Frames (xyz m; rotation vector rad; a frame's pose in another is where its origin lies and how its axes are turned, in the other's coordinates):
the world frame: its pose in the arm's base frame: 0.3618 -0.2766 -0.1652 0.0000 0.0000 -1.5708
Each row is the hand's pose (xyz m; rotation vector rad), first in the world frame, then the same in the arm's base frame.
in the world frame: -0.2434 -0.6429 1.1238 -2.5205 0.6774 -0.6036
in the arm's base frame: -0.2811 -0.0332 0.9586 -1.4810 2.5697 -0.9922
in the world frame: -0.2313 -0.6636 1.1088 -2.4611 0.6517 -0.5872
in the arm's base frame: -0.3018 -0.0453 0.9436 -1.4560 2.5048 -1.0417
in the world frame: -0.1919 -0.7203 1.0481 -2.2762 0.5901 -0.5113
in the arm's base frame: -0.3585 -0.0847 0.8829 -1.3558 2.3048 -1.1563
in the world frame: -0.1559 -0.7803 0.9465 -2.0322 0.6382 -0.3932
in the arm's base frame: -0.4185 -0.1207 0.7813 -1.1130 2.1321 -1.2315
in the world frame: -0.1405 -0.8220 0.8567 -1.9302 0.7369 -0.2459
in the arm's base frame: -0.4602 -0.1361 0.6915 -0.9352 2.0903 -1.1492
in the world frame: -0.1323 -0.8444 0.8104 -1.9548 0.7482 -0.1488
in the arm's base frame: -0.4826 -0.1443 0.6452 -0.9317 2.0871 -1.0461
